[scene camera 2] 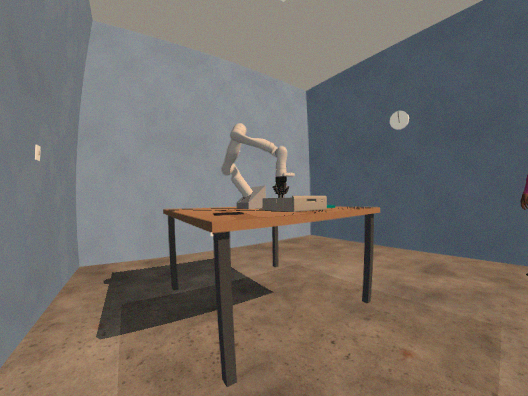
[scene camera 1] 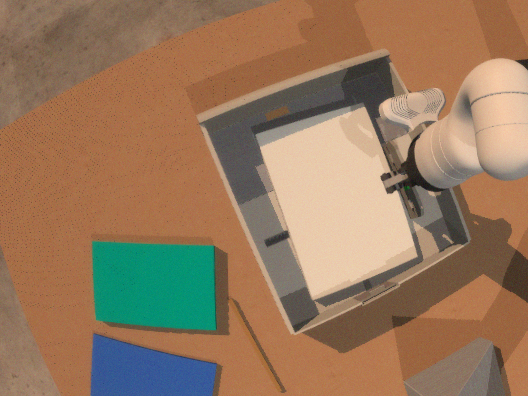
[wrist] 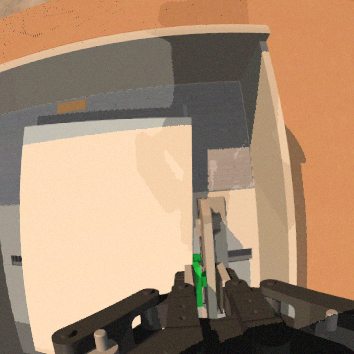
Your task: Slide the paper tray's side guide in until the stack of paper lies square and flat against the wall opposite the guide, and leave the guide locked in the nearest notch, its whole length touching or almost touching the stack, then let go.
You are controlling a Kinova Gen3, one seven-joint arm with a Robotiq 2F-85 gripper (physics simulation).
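Frame: origin at the arm's base, x ahead, y left, z up, level; metres.
Seen in the pictures: gripper, between the fingertips: [scene camera 1: 403,178] [wrist: 203,275]; arm's base, origin of its link: [scene camera 2: 248,194].
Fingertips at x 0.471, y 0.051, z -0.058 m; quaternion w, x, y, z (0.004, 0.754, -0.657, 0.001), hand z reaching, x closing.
Offsets run from my fingertips to a thing's top centre.
The paper tray @(dx +0.016, dy +0.090, dz +0.030 m) [scene camera 1: 295,86] [scene camera 2: 305,204] [wrist: 272,165] stands on the table. The white paper stack @(dx -0.002, dy +0.095, dz -0.026 m) [scene camera 1: 335,200] [wrist: 105,215] lies inside, apart from the wall opposite the guide and turned slightly against it. The side guide @(dx -0.003, dy +0.004, dz +0.017 m) [scene camera 1: 412,206] [wrist: 206,235] stands upright along the stack's other long side, a narrow gap showing between them in the wrist view. My gripper [scene camera 1: 396,181] [scene camera 2: 281,194] [wrist: 203,275] points down and is shut on the guide and its green tab @(dx -0.003, dy +0.005, dz +0.017 m) [wrist: 199,282], a finger on either side. The guide's near end is hidden by the gripper.
In scene camera 1, a green block @(dx -0.059, dy +0.400, dz -0.048 m) [scene camera 1: 155,285] and a blue block @(dx -0.230, dy +0.462, dz -0.058 m) [scene camera 1: 152,367] lie left of the tray, with a thin brown stick @(dx -0.191, dy +0.270, dz -0.059 m) [scene camera 1: 257,345] beside them. The tray's near side wall [wrist: 287,200] rises right of the gripper. The grey robot base [scene camera 1: 455,370] is at lower right.
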